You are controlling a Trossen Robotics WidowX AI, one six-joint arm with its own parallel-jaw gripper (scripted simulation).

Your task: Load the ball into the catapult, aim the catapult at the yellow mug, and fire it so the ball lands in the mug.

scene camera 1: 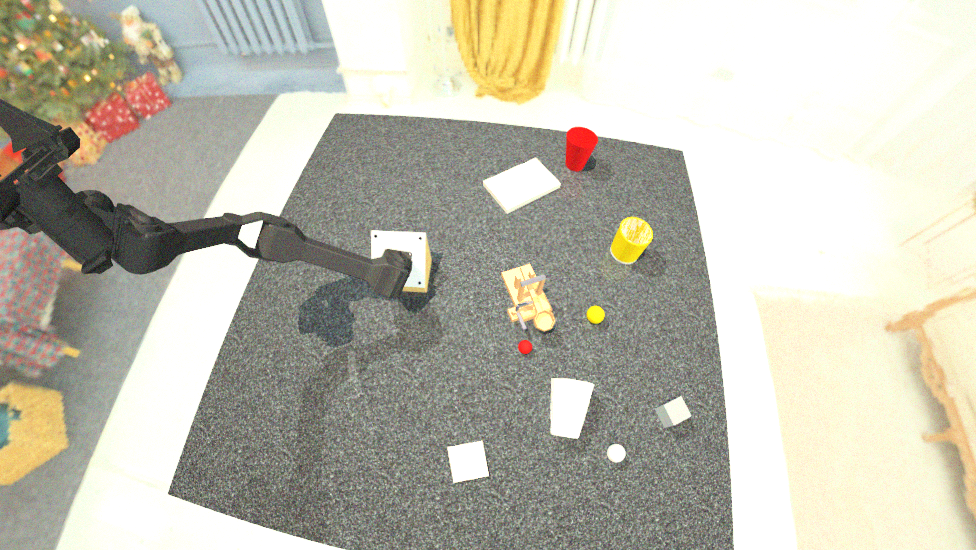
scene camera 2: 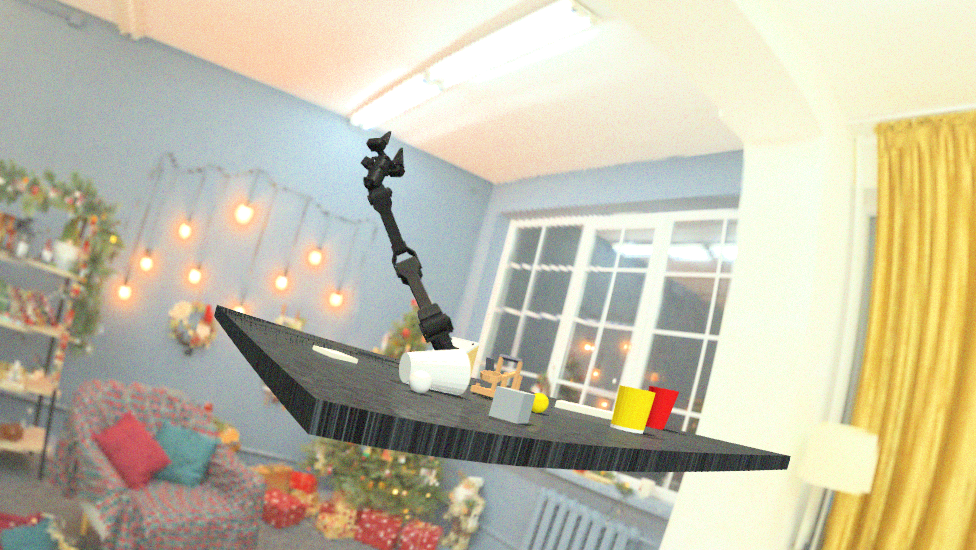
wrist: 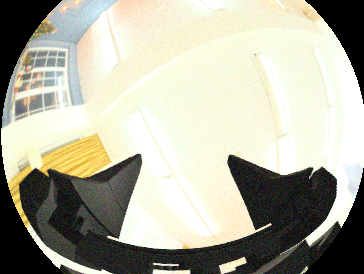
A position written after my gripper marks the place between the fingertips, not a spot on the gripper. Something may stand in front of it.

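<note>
Yellow mug (scene camera 2: 632, 408) (scene camera 1: 634, 234); in the wrist view the mug is out of frame. Red cup (scene camera 1: 580, 141) (scene camera 2: 664, 400); it is likewise out of frame in the wrist view. White cup (scene camera 2: 449, 369) (scene camera 1: 570, 398). My gripper (scene camera 2: 396, 139) is open, holding nothing.
</note>
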